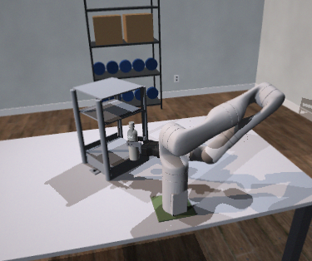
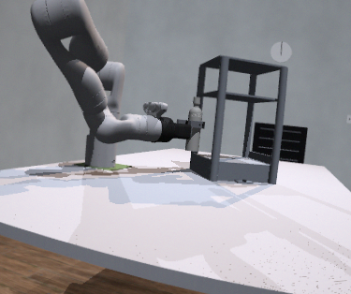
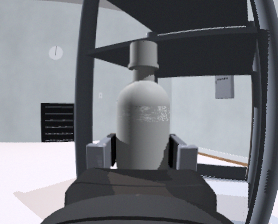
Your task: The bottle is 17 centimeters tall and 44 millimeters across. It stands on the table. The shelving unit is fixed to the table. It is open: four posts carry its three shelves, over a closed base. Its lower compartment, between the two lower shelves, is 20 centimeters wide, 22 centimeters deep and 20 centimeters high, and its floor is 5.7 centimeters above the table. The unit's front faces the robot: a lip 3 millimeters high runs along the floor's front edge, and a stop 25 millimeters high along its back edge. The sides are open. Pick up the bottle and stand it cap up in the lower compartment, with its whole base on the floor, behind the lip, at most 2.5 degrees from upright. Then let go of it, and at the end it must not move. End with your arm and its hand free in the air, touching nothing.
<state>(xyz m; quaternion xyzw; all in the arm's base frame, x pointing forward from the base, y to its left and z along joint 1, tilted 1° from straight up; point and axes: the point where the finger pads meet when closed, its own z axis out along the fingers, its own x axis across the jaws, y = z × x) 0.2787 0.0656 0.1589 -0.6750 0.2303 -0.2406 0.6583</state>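
The shelving unit is 13 cm ahead of my hand, 6 cm to the left of it and 3 cm above it. The rest, counted from my hand: grey bottle: 3 cm above.
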